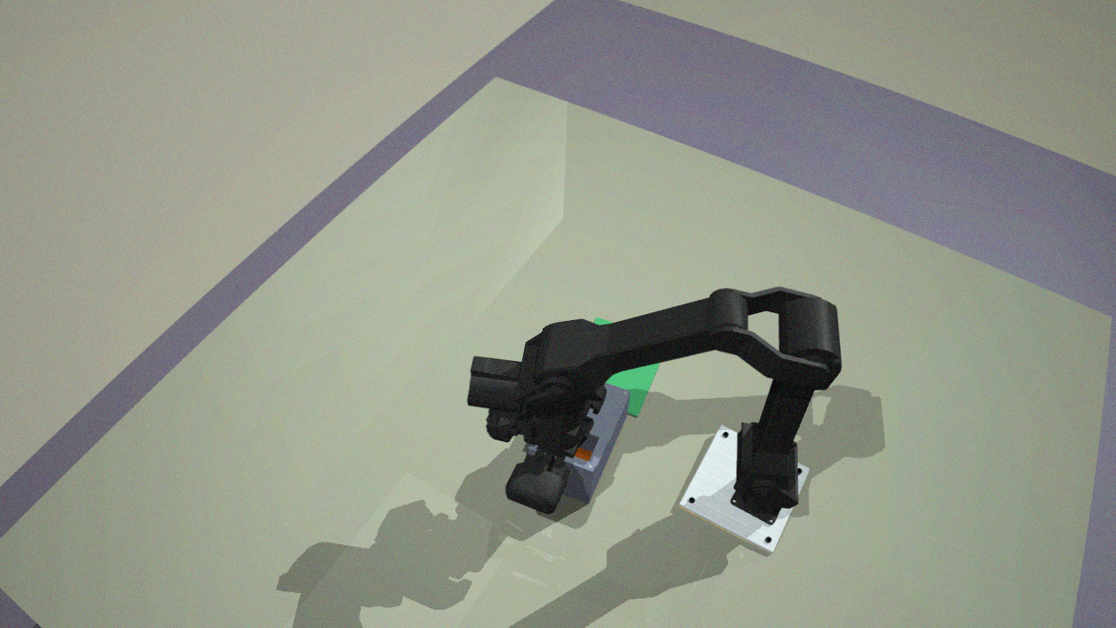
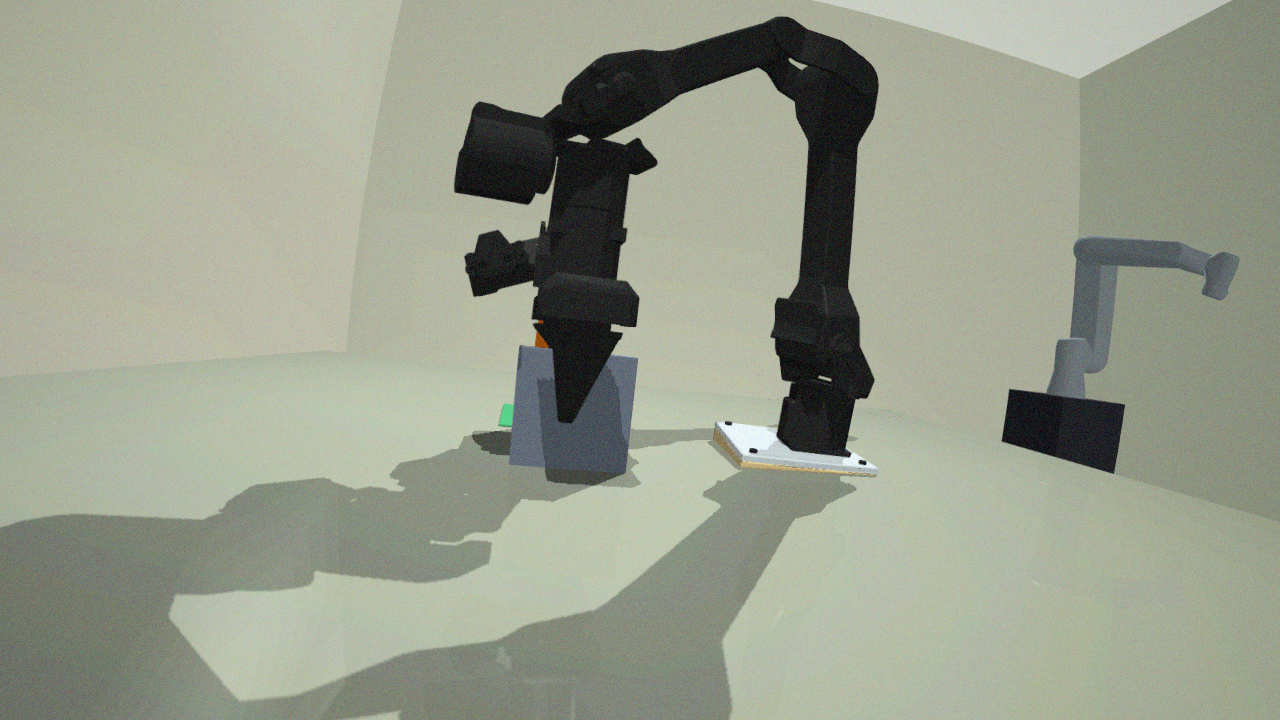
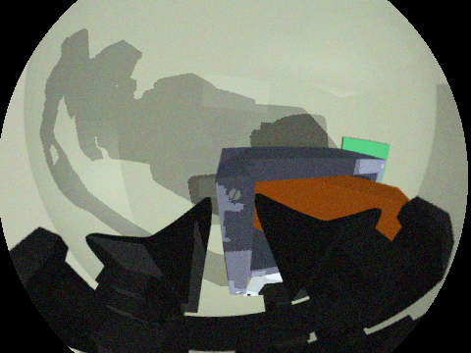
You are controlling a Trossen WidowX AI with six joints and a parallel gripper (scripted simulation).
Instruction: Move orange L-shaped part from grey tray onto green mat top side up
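The orange L-shaped part lies 50 mm to the right of my gripper tip and 10 mm above it. The rest, counted from my gripper tip: green mat: 30 mm ahead, 220 mm to the right, 50 mm below.
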